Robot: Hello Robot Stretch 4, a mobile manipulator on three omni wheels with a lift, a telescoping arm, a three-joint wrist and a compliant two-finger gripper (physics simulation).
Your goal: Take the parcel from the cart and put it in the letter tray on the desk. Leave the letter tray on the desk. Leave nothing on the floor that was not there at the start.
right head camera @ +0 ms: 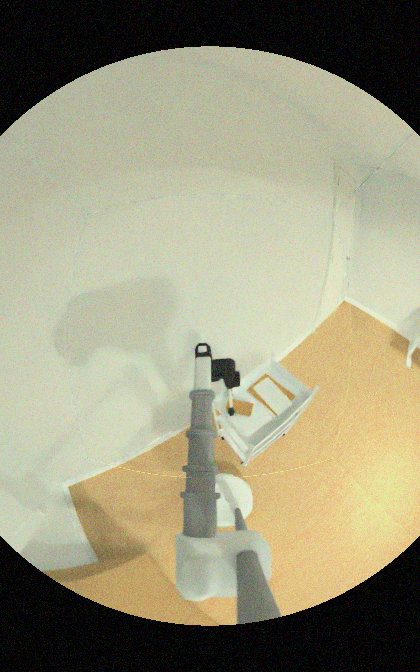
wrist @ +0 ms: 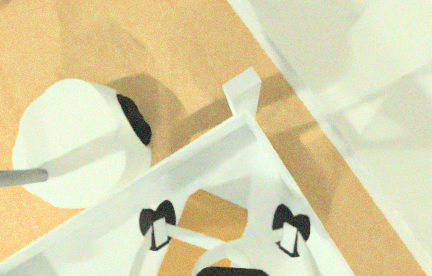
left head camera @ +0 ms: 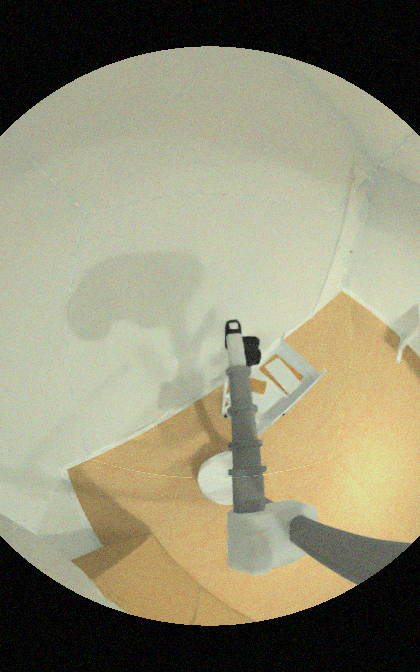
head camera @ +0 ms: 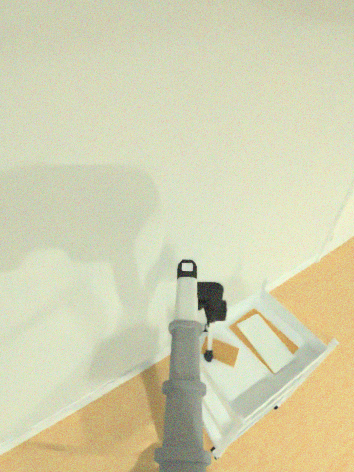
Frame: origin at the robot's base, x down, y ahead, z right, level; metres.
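Where they show: gripper, fingertip midpoint: [wrist: 223, 218] [head camera: 207, 345].
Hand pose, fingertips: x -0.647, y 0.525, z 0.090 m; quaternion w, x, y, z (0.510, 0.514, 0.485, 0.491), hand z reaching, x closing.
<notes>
Each offset is from my fingertips to the centre of the thing.
The parcel, a brown box @[dx -0.014, dy -0.025, dz +0.044 m] [head camera: 226, 353] [left head camera: 259, 385] [right head camera: 243, 408] [wrist: 220, 212], lies on the top of the white cart [head camera: 237, 387] [right head camera: 245, 426] [wrist: 175, 162] near the wall. My gripper [wrist: 223, 218] is open. In the wrist view its two dark fingertips stand apart with the parcel showing between and below them, nearer the left fingertip. The fingers do not grip it; their exact height above it is unclear. In the head view one fingertip overlaps the parcel's left part, and the arm covers the other. The desk and the letter tray do not show in these views.
A brown-edged item with a white panel @[dx -0.002, dy +0.026, dz +0.230 m] [head camera: 265, 342] [left head camera: 285, 375] [right head camera: 272, 395] lies on the cart beside the parcel. The cart has raised edges and stands close to a pale wall [head camera: 200, 125]. My round white base [left head camera: 215, 477] [right head camera: 235, 500] [wrist: 70, 145] is near the cart.
</notes>
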